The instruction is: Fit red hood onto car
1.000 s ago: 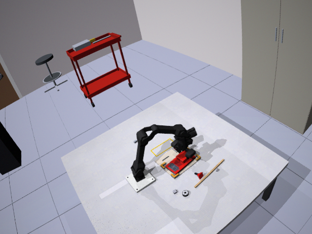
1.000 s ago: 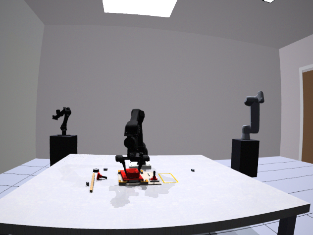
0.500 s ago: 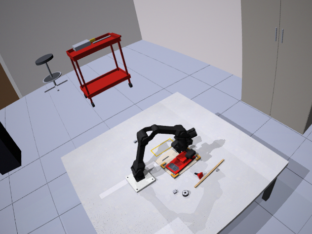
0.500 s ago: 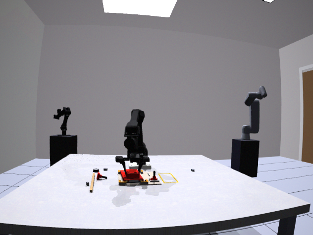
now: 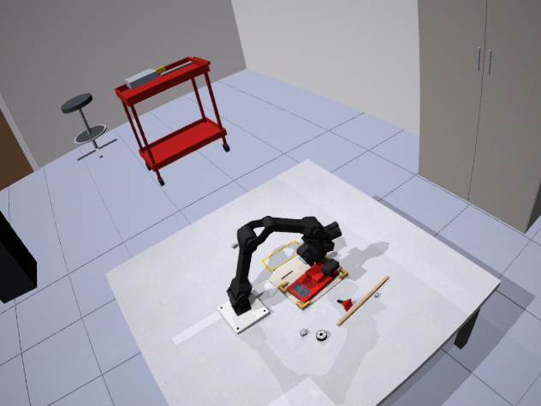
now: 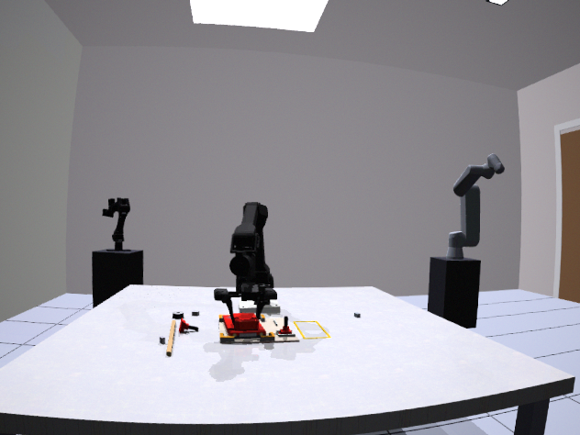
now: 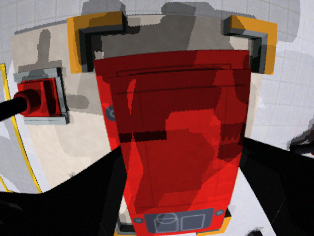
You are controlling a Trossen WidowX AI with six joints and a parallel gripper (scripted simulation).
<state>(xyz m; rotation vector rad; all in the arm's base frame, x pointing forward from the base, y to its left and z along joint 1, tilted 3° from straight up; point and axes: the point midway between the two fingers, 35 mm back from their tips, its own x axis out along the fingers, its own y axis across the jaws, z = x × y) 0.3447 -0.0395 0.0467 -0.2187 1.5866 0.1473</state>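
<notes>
My gripper tip is now 1 cm below the red hood. Round my gripper tip: jig 3 cm below, 3 cm behind, 2 cm to the left; wooden stick 21 cm to the right, 7 cm ahead, 3 cm below.
</notes>
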